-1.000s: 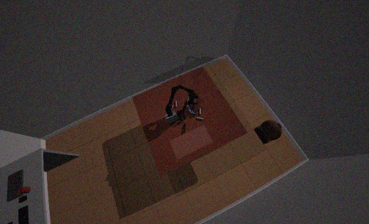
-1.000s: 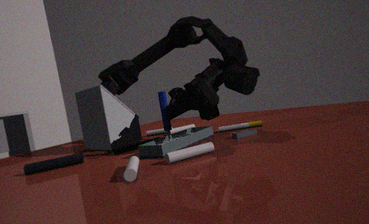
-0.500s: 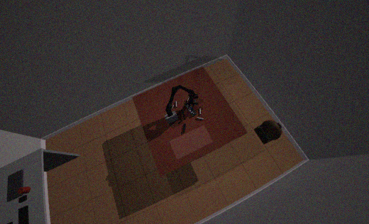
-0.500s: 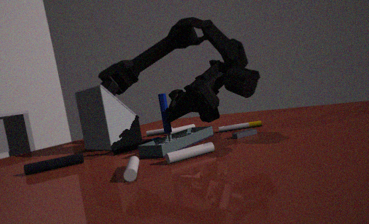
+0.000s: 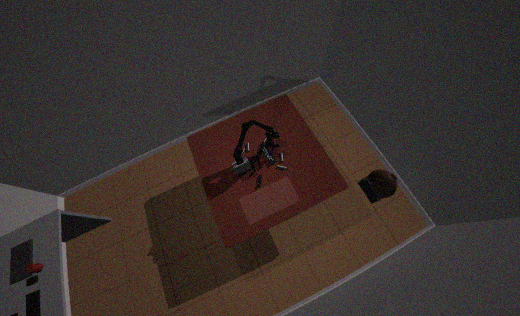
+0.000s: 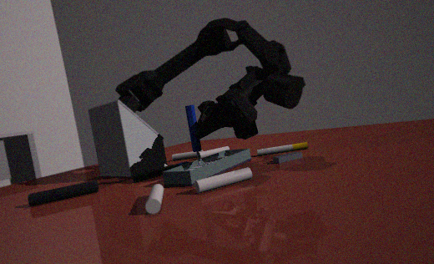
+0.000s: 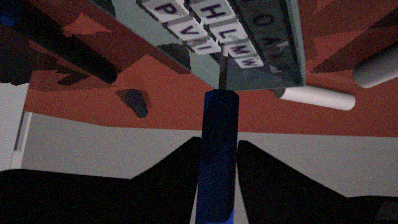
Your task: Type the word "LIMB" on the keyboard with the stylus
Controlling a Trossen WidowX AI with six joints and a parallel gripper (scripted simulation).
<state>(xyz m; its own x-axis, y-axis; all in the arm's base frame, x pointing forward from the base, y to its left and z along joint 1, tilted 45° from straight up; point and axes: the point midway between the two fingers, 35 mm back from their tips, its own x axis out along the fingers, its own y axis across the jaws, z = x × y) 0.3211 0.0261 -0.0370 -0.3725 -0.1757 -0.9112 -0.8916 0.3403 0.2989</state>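
Now: the M key 2 cm to the right of my gripper tip and 6 cm below it. From my gripper tip the other things lie so: dark blue-capped pen: 13 cm behind, 4 cm to the left, 7 cm below; blue stylus: 1 cm below; L key: 6 cm below.
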